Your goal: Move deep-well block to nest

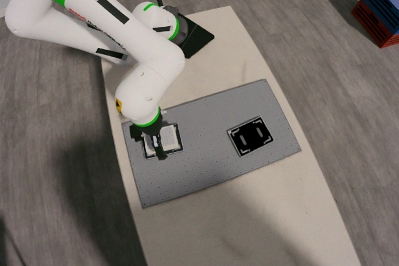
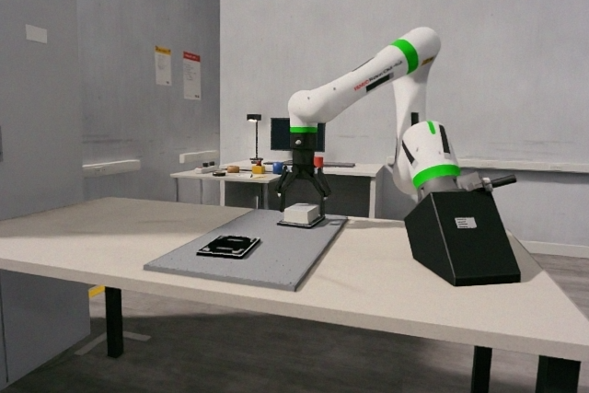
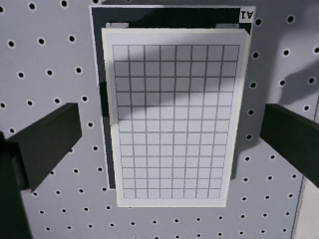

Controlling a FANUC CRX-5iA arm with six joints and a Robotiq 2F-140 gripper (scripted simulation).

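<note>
The white 96-well deep-well block lies 10 mm below my hand. From my hand the other things lie so: black plate nest N2: 30 mm below; then plate nest N1: 90 mm ahead, 360 mm to the left, 30 mm below.
</note>
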